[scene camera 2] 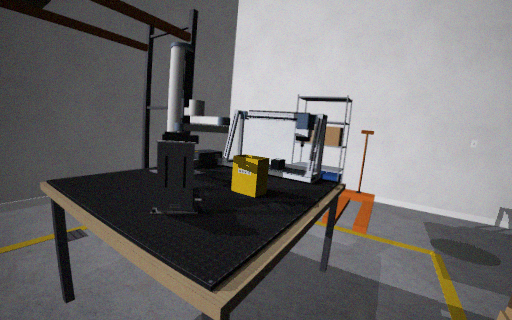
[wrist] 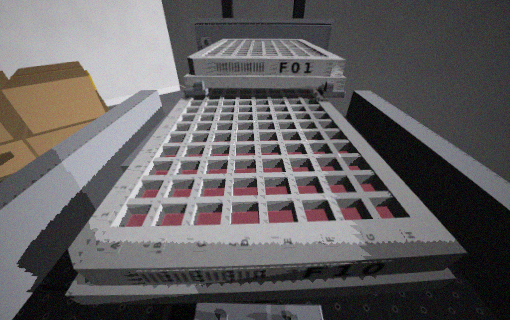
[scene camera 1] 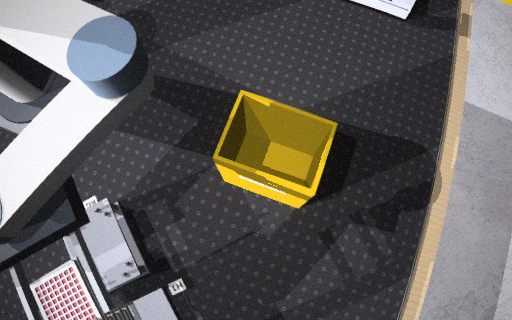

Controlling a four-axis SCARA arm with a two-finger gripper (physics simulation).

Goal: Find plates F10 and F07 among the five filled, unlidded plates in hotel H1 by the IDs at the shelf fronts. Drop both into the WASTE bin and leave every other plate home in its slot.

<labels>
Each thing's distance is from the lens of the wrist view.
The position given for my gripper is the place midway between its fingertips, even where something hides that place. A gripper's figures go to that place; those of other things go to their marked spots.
my gripper [wrist: 255, 107]: 11 cm
plate F10 [wrist: 247, 194]: 6 cm
</labels>
